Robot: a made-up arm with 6 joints.
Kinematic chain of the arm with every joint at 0, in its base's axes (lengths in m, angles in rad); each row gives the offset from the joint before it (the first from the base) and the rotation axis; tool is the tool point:
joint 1: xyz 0 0 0.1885 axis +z
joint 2: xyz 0 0 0 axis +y
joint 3: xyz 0 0 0.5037 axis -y
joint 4: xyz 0 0 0 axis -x
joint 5: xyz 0.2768 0 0 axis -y
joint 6: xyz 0 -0.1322 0 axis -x
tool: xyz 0 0 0
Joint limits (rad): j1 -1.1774..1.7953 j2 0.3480..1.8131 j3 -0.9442..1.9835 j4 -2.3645..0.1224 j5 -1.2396..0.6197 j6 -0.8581..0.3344
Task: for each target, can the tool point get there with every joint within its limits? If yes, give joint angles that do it. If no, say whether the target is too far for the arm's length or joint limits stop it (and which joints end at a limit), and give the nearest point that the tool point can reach.
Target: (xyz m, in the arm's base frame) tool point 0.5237 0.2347 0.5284
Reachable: yes | joints 0.6361 0.6109 0.5287 -0.3886 -0.0383 -0.1602
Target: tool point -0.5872 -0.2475 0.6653
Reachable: no: joint limits stop it (at a limit: joint 1, joint 2, joint 3, joint 4) | nearest point -0.0684 -0.1775 0.9372 | short by 0.590 m
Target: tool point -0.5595 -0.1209 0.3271
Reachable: no: joint limits stop it (at a limit: joint 1, joint 2, joint 3, joint 4) | nearest point -0.1272 0.1338 0.3704 | short by 0.504 m
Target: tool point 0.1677 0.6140 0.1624
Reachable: yes | joints 1.3476 1.1208 0.6263 -1.3604 -1.0035 -0.5174
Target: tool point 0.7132 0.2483 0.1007
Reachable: yes | joints 0.2909 1.4176 1.2802 -1.8256 0.3003 0.2013
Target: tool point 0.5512 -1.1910 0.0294
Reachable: no: too far | nearest point 0.3379 -0.7301 0.0910 | short by 0.512 m
